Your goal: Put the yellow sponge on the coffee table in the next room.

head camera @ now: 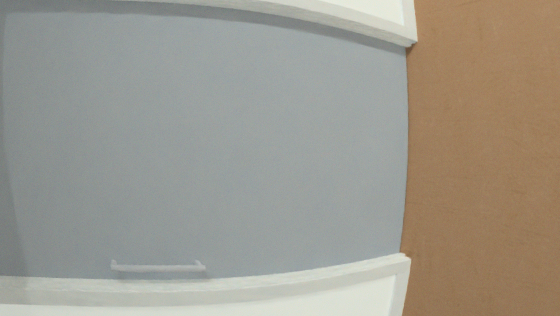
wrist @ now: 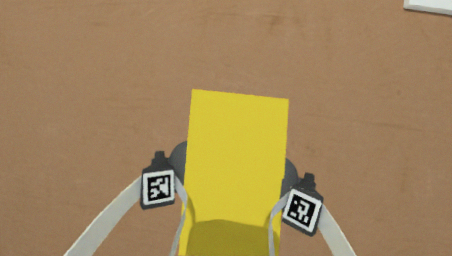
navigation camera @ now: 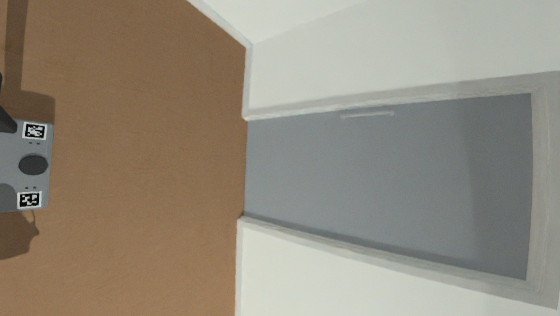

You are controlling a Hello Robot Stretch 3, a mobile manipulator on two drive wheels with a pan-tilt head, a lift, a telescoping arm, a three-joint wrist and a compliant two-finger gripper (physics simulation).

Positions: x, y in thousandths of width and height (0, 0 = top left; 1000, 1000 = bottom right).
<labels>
my gripper: wrist 512, 650; not seen in the head camera view (out of frame); not seen in the navigation camera view (out of frame)
yellow sponge: wrist 521, 631; not seen in the head camera view (out of frame); not seen in the navigation camera view (out of frame)
</labels>
